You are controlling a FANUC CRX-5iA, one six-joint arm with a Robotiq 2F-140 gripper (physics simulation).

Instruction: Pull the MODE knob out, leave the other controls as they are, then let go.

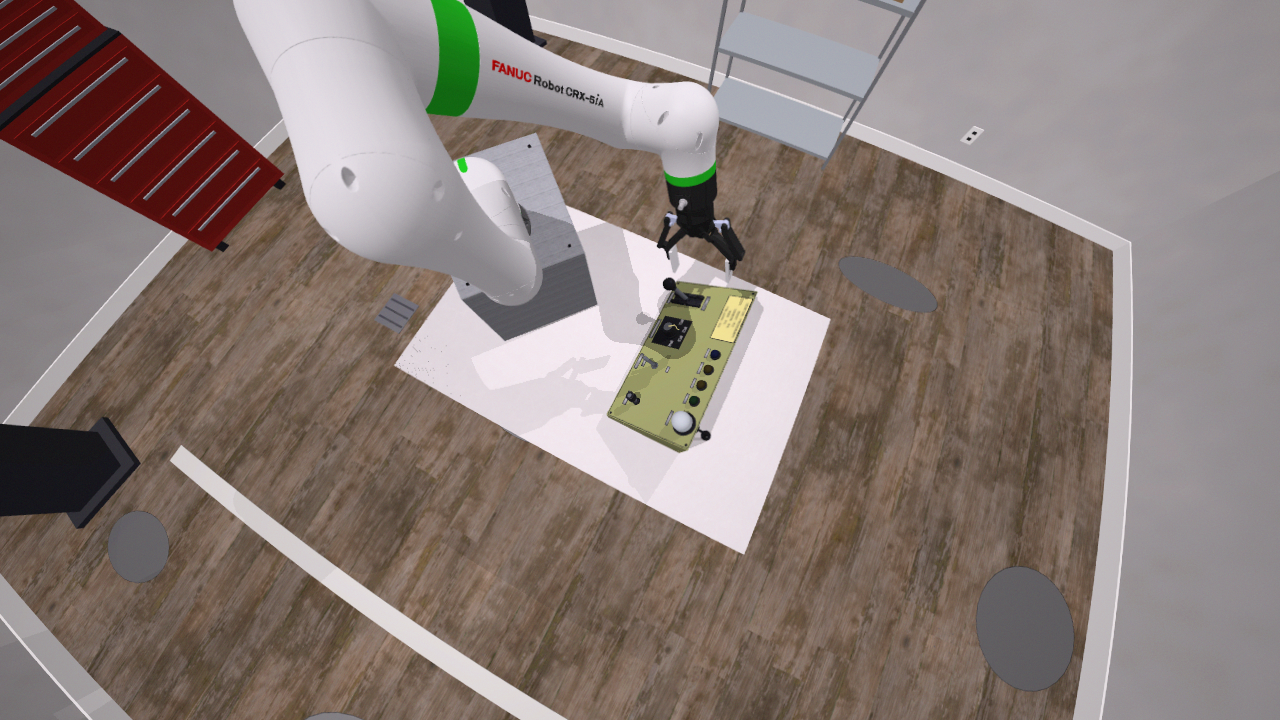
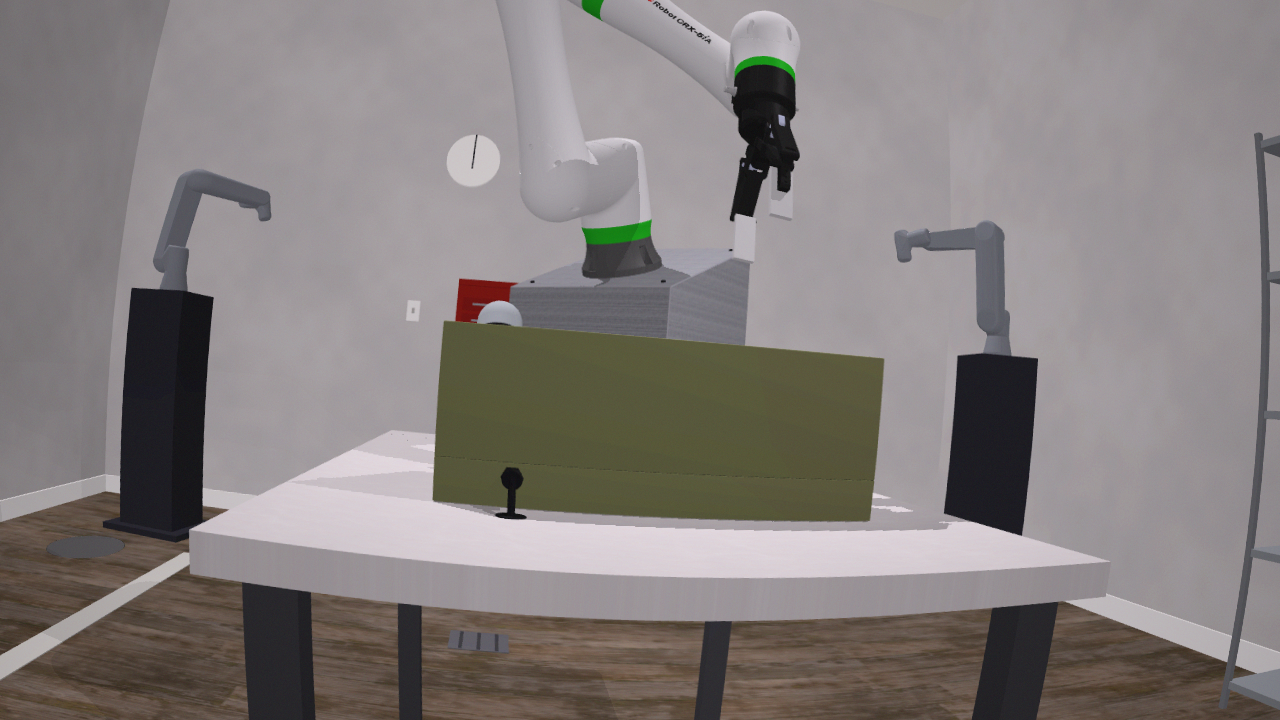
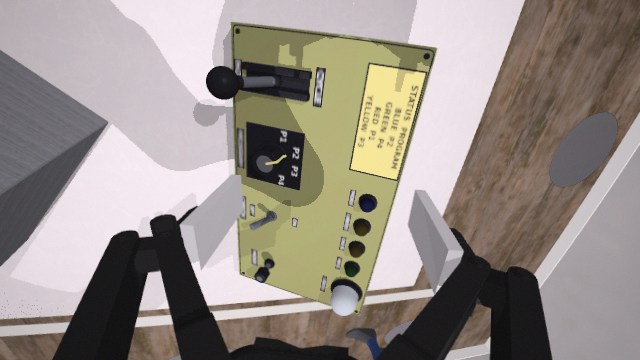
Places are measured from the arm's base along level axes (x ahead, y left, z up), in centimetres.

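Where they show: gripper, fingertip midpoint: [image 1: 701, 273] [image 2: 761, 239] [image 3: 325, 200]; arm's base, origin of the base link: [image 2: 622, 269].
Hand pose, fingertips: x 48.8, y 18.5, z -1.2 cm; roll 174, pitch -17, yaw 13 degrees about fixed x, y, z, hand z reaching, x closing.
Note:
Things, the pixels of their centre, and the offset from my fingertips. "*": a spot on its surface instead.
- small black knob, body centre: [image 3: 261, 275] [image 1: 631, 396] dx +0.7, dy -31.7, dz -21.5 cm
- grey toggle, body centre: [image 3: 261, 222] dx -1.2, dy -19.9, dz -22.8 cm
- round selector, body centre: [image 3: 269, 160] [image 1: 669, 329] dx -1.9, dy -7.9, dz -23.1 cm
- ball-topped lever, body centre: [image 3: 223, 83] [image 1: 669, 284] dx -9.7, dy +3.1, dz -19.8 cm
- white dome, surface spot: [image 2: 499, 314] [image 1: 690, 424] * dx +18.1, dy -30.3, dz -13.7 cm
- small black ball-ended stalk, surface spot: [image 2: 511, 479] [image 1: 701, 431] * dx +23.1, dy -27.0, dz -30.7 cm
The olive control panel [image 1: 662, 385] [image 2: 662, 420] [image 3: 310, 250] stands on the white table. Its small labels are unreadable, so I cannot tell for certain which control is MODE. A small black knob [image 1: 632, 397] [image 3: 262, 274] sits near one corner, beside a grey toggle [image 3: 262, 220]. A round selector [image 3: 265, 162] has a yellow pointer near P2. A ball-topped lever [image 1: 669, 283] [image 3: 222, 82] leans over the panel's edge. My gripper [image 1: 701, 265] [image 2: 762, 223] [image 3: 325, 200] is open and empty, raised above the panel and apart from it.
A white dome [image 1: 682, 421] [image 2: 499, 314] [image 3: 344, 300] and several dark round lamps line one side. A small black ball-ended stalk [image 1: 705, 435] [image 2: 511, 479] stands beside the panel. The grey robot base block [image 1: 537, 295] [image 2: 590, 308] [image 3: 40, 130] stands behind it.

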